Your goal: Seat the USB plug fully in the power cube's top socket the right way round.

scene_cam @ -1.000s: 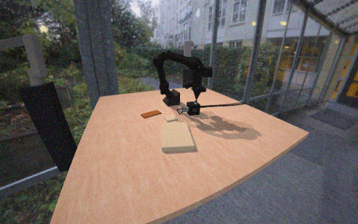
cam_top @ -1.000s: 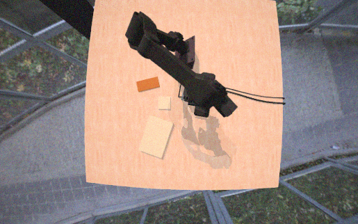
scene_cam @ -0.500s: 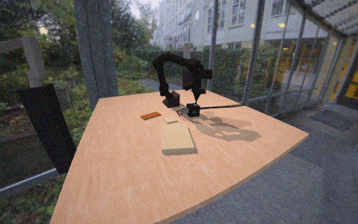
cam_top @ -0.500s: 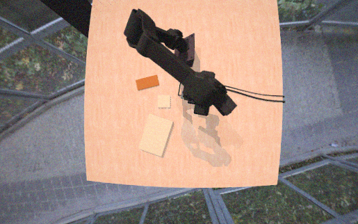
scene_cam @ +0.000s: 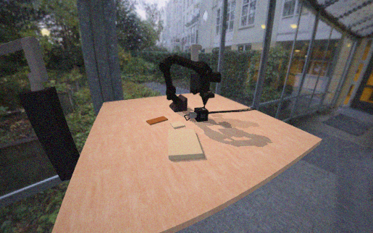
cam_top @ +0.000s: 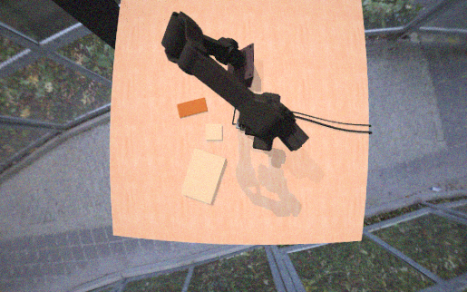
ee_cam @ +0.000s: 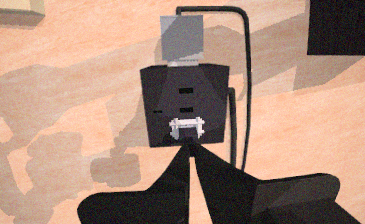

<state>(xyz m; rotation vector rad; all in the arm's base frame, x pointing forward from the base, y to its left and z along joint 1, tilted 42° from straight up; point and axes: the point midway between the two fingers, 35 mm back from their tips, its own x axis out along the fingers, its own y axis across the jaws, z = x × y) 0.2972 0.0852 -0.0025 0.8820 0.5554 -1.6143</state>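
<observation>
My gripper tip is 2 cm above the dark USB plug. Also, from my gripper tip: small pale block (21 cm to the right, 10 cm below); orange tile (30 cm to the right, 12 cm behind, 10 cm below); USB socket (4 cm below).
</observation>
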